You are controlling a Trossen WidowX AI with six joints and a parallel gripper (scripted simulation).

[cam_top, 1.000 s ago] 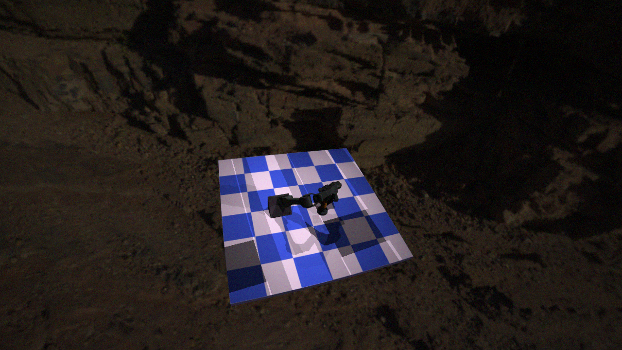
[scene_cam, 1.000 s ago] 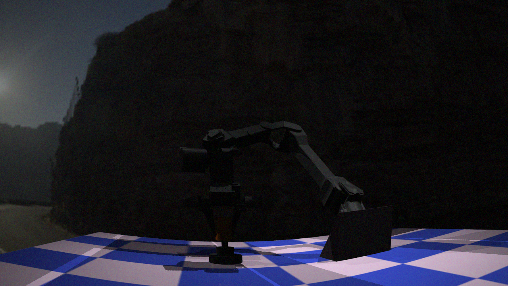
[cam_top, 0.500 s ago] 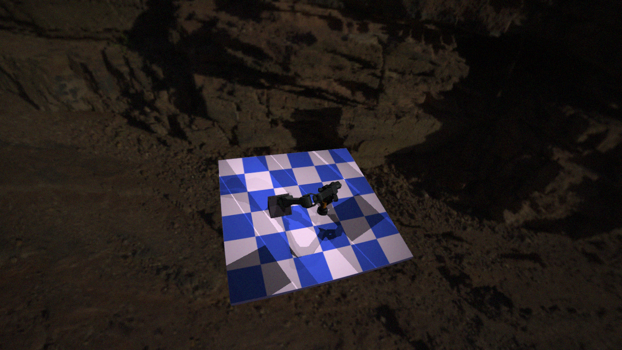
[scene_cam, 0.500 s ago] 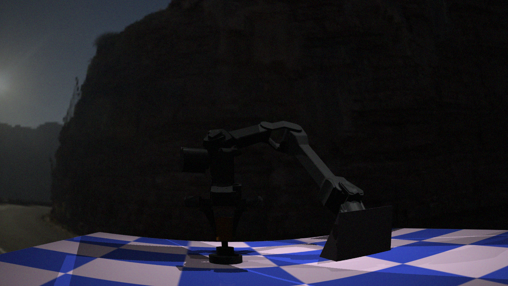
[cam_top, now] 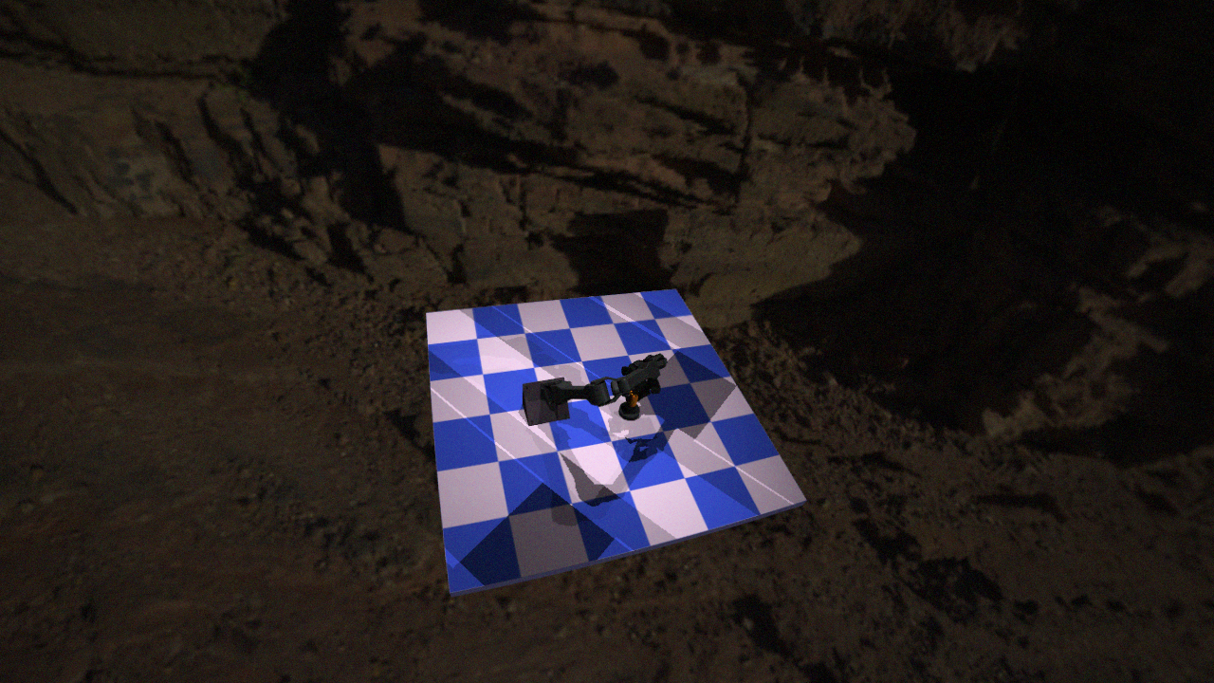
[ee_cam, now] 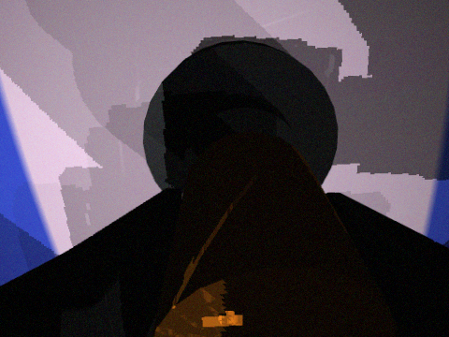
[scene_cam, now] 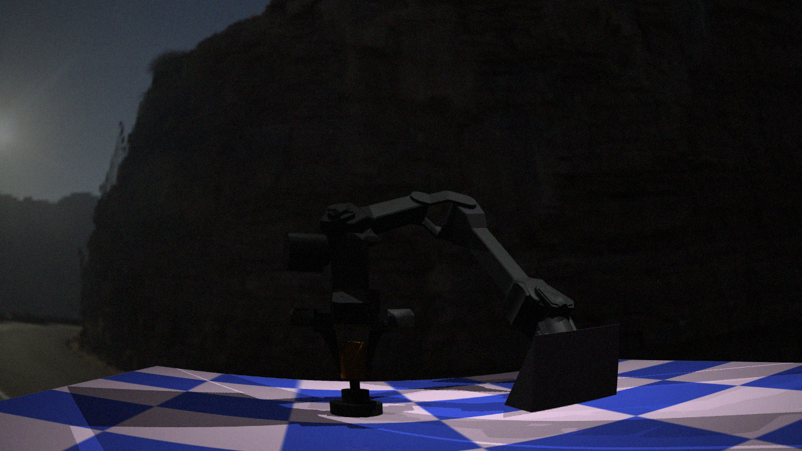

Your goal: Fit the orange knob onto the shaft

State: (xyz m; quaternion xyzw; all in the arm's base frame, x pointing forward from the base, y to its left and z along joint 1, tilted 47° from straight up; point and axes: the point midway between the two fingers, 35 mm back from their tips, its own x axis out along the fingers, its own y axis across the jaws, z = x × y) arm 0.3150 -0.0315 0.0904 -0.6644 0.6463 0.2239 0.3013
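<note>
Right now my gripper tip is 20 mm below the orange knob. Round my gripper tip: pedestal 40 mm below.
</note>
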